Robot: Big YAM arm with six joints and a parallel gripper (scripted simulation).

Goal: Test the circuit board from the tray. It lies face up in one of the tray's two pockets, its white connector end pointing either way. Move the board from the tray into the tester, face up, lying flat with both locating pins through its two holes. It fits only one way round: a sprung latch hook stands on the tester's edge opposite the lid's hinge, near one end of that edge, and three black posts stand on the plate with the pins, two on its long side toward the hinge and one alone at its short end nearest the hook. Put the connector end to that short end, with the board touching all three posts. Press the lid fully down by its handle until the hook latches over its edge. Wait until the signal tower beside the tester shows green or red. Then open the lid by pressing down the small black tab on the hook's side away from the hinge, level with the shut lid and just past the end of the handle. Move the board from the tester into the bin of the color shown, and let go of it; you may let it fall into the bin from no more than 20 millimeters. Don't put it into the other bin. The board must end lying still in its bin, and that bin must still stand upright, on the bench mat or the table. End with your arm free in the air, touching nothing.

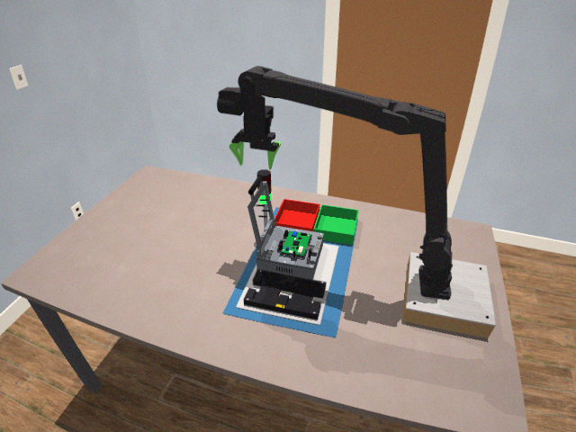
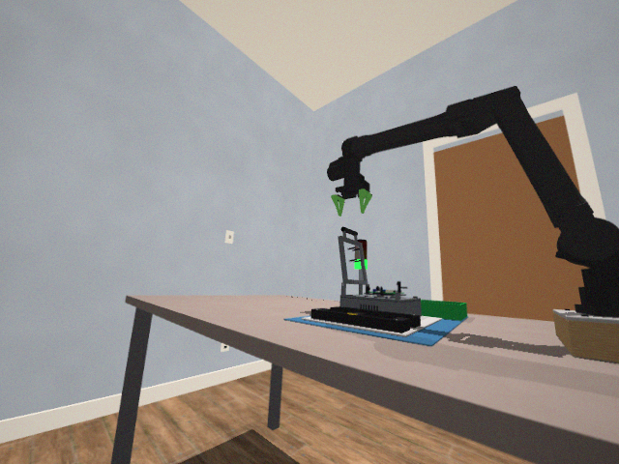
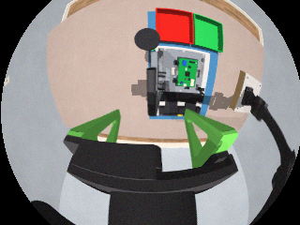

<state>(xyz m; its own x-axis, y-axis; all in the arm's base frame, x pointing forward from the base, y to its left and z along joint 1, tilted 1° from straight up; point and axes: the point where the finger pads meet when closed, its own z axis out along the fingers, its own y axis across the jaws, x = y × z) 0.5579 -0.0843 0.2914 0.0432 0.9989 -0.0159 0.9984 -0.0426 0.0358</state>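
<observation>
Right now my hand is 27 cm above the green circuit board, 12 cm past it and 1 cm to the right of it. Round my hand: red bin 33 cm below, 20 cm to the right, 9 cm behind; tester plate 27 cm below, 12 cm behind, 1 cm to the left; tester lid 15 cm below, 1 cm behind.
</observation>
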